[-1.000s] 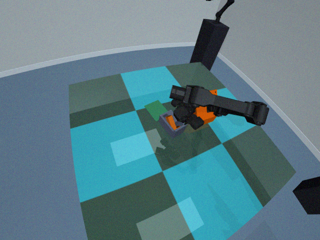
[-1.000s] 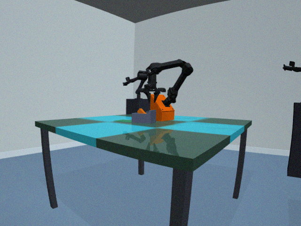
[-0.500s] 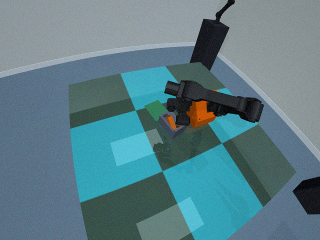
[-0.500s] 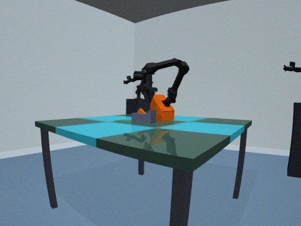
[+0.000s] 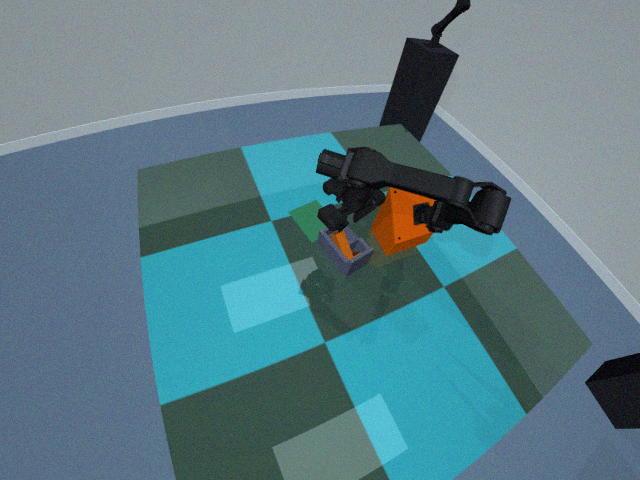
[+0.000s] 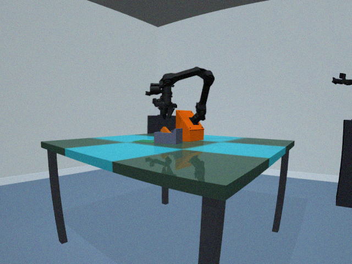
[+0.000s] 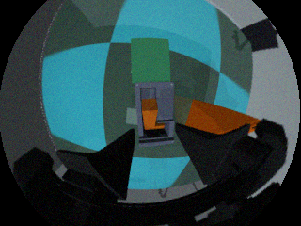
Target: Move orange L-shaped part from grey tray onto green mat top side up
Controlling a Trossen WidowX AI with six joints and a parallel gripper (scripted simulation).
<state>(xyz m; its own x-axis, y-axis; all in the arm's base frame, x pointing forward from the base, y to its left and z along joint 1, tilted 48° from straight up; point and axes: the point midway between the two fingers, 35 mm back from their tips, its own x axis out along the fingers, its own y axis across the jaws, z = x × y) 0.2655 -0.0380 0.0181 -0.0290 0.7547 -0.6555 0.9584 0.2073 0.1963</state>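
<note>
Now: the orange L-shaped part 20 mm behind my gripper tip, 30 mm to the left of it and 100 mm below it. The rest, counted from my gripper tip: green mat 20 mm ahead, 150 mm to the right, 160 mm below.
</note>
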